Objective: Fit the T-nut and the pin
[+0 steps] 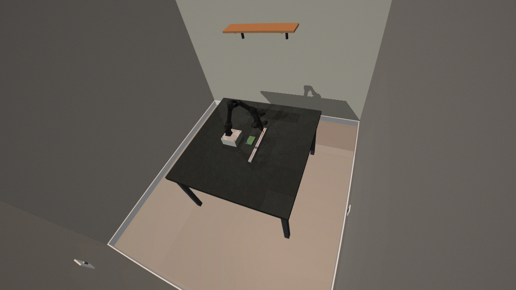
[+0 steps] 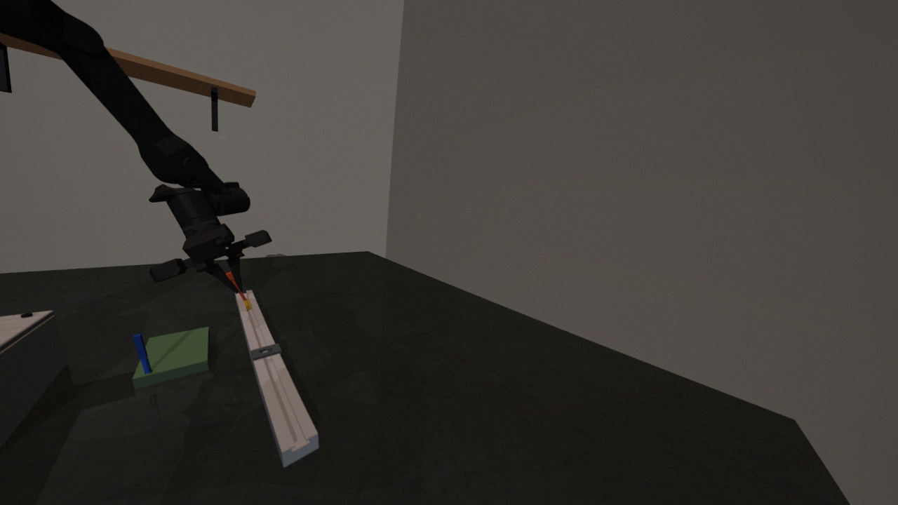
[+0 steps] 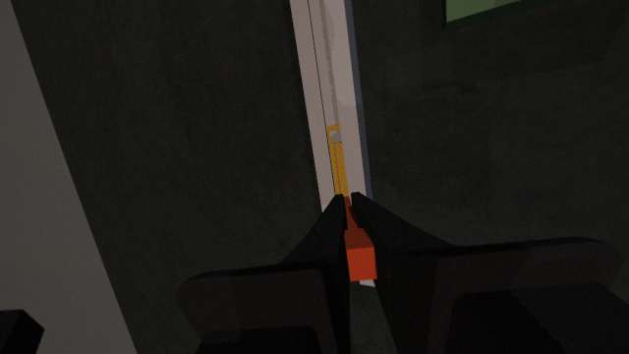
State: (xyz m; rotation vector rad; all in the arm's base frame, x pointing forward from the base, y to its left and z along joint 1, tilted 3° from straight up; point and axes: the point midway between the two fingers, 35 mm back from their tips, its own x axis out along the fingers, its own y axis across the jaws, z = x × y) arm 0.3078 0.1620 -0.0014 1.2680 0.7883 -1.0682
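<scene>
The brass T-nut lies 2 cm to the right of my gripper tip. Round my gripper tip: aluminum rail: 1 cm ahead, 19 cm to the right, 3 cm below; green tray: 10 cm behind, 16 cm to the right, 3 cm below; blue pin: 11 cm behind, 18 cm to the right, 1 cm below.
</scene>
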